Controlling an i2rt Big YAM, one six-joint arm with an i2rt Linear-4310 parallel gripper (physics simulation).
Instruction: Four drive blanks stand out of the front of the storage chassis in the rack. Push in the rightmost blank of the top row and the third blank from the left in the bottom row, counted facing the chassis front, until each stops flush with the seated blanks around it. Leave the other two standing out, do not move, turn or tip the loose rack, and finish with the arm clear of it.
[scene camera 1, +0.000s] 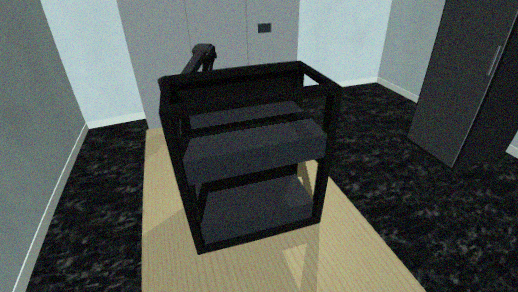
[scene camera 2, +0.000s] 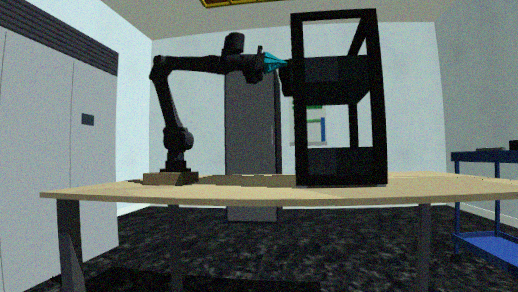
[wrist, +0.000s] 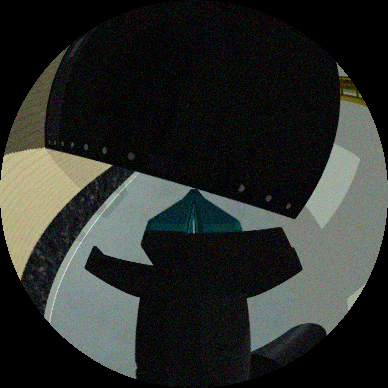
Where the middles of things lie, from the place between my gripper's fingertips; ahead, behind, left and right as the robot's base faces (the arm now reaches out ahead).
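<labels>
My gripper: 26 cm to the right of the black open-frame rack (scene camera 1: 235, 136), 12 cm short of it, 12 cm above it.
</labels>
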